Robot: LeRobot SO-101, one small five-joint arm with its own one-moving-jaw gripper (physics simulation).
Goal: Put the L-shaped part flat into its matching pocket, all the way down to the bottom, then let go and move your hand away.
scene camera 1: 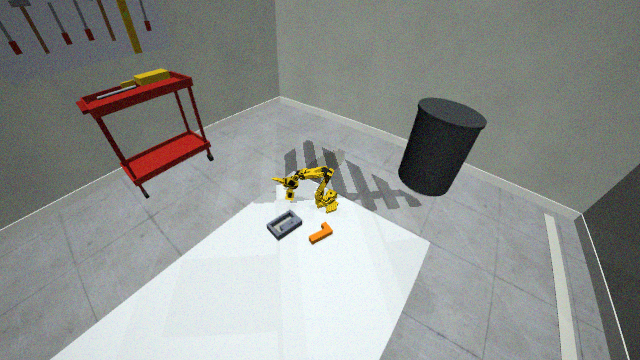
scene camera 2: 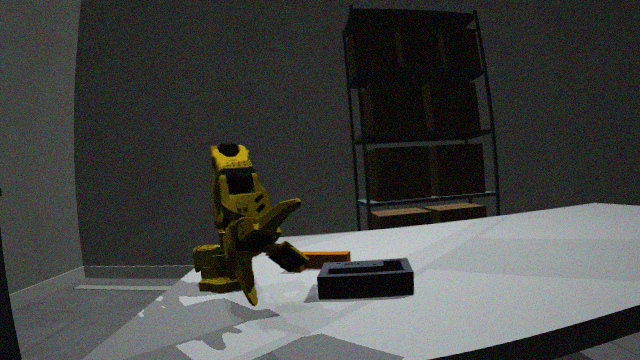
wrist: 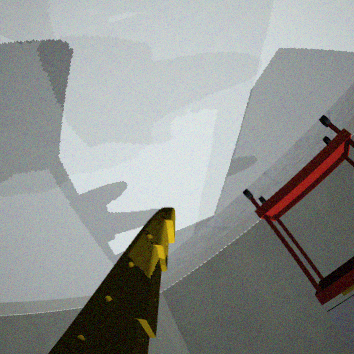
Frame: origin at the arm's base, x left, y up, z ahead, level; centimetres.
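Where they show: hand, its tool point: (scene camera 1: 286, 191) (scene camera 2: 254, 301) (wrist: 174, 220); arm's base, origin of its link: (scene camera 1: 324, 207) (scene camera 2: 238, 283).
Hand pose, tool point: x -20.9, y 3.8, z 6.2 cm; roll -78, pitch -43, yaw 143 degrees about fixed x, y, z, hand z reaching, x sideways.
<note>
Things, the pixels of their top centre, and the offset from my tool point. Level surfaces: height alone.
- orange L-shaped part, centre of its top: (scene camera 2: 319, 254) (scene camera 1: 319, 231) dx +28.3, dy -0.8, dz +9.1 cm
- grey block, centre of its top: (scene camera 2: 365, 266) (scene camera 1: 284, 222) dx +13.0, dy -0.1, dz +15.5 cm
- white table, height of its surface: dy -3.8 cm
The orange L-shaped part (scene camera 1: 320, 235) (scene camera 2: 331, 258) lies flat on the white table, outside the grey block and to its right in scene camera 1. The grey block (scene camera 1: 290, 233) (scene camera 2: 365, 288) with the recessed pocket sits flat on the table; no orange shows inside it. In scene camera 2 the block stands in front of the part. My gripper (scene camera 1: 281, 182) (scene camera 2: 276, 252) is fully open and empty, beyond the block in scene camera 1 and left of it in scene camera 2. The wrist view shows one notched jaw; the part and block do not show there.
The white table (scene camera 1: 220, 300) (scene camera 2: 500, 280) bears the arm's base (scene camera 1: 327, 201) (scene camera 2: 217, 285) near its far corner in scene camera 1. A red cart (scene camera 1: 165, 156) (wrist: 300, 175) and a dark bin (scene camera 1: 440, 150) stand on the floor. A shelf rack (scene camera 2: 353, 125) stands behind the table.
</note>
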